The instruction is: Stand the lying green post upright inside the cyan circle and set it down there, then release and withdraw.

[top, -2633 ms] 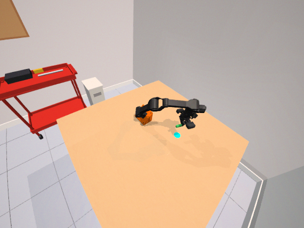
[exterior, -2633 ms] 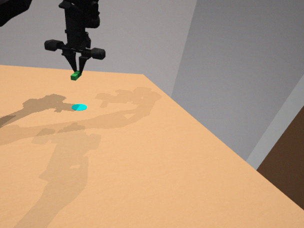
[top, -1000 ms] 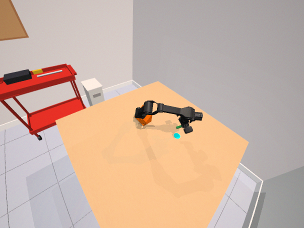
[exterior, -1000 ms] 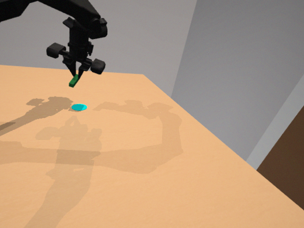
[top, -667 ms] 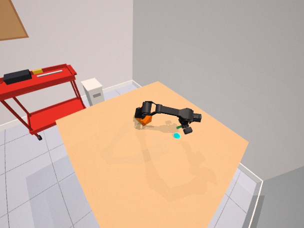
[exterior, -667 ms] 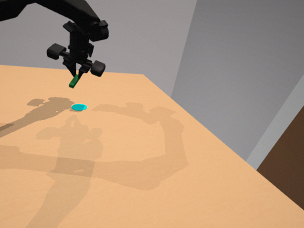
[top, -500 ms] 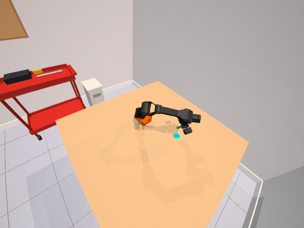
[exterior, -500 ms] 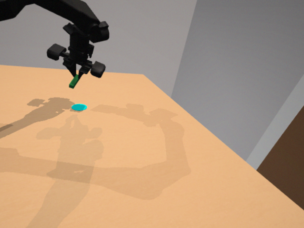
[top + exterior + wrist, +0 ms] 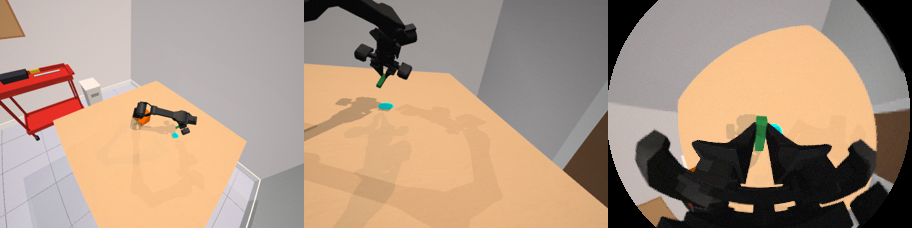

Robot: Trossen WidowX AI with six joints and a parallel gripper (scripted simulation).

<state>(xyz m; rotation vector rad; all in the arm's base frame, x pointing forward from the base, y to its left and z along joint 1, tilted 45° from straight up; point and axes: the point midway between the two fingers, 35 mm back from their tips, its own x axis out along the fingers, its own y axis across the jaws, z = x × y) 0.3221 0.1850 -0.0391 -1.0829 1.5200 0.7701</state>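
The cyan circle is 30 mm to the right of my gripper tip and 120 mm below it. Also, from my gripper tip: green post 10 mm behind, 20 mm to the right, 10 mm below.
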